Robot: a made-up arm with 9 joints. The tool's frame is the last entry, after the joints.
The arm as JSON. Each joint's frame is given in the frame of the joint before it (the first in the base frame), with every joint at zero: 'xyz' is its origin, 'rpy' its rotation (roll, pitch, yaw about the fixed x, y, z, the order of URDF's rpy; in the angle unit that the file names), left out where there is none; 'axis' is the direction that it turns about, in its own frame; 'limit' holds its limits. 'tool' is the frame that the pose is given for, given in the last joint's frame.
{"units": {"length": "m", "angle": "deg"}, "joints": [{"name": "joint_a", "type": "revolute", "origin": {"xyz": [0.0, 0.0, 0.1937]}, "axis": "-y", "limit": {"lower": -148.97, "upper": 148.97}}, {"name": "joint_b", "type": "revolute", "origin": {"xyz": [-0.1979, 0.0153, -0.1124]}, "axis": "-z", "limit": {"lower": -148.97, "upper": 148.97}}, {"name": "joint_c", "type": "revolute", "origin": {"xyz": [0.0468, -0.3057, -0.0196]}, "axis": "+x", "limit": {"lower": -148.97, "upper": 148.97}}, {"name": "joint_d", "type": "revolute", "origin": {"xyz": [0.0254, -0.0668, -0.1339]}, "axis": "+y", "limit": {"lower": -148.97, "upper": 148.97}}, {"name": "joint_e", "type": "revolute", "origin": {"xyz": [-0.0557, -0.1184, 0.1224]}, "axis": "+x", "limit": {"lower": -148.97, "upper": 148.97}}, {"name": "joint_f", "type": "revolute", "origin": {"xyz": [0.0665, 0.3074, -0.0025]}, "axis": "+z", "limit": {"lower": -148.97, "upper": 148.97}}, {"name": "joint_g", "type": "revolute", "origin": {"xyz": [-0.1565, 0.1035, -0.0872]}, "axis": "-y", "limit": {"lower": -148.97, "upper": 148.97}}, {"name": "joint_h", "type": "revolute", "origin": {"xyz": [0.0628, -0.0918, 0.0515]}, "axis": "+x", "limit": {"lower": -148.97, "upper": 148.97}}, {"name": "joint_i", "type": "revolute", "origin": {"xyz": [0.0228, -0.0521, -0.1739]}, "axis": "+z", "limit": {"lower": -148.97, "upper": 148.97}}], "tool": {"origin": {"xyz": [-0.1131, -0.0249, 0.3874]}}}
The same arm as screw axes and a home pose.
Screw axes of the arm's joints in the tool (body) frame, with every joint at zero. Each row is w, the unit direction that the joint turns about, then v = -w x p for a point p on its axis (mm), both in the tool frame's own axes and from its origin. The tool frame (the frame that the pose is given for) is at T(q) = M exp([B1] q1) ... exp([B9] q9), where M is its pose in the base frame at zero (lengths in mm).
B1: w 0 -1 0 v -31.8 0.0 -298.9
B2: w 0 0 -1 v -248.8 101.0 0.0
B3: w 1 0 0 v 0.0 -163.8 56.9
B4: w 0 1 0 v 297.7 0.0 173.2
B5: w 1 0 0 v 0.0 -175.3 242.1
B6: w 0 0 1 v 65.3 -184.0 0.0
B7: w 0 -1 0 v -265.0 0.0 -27.5
B8: w 1 0 0 v 0.0 -213.5 -77.0
B9: w 0 0 1 v 24.9 -113.1 0.0
M: xyz -298.9 -233.5 225.5 (mm) rpy 0.0000 0.0000 0.0000 (rad, as in URDF)
Joint limits (rad, base to tool): -2.6000..2.6000 -2.6000..2.6000 -2.6000..2.6000 -2.6000..2.6000 -2.6000..2.6000 -2.6000..2.6000 -2.6000..2.6000 -2.6000..2.6000 -2.6000..2.6000

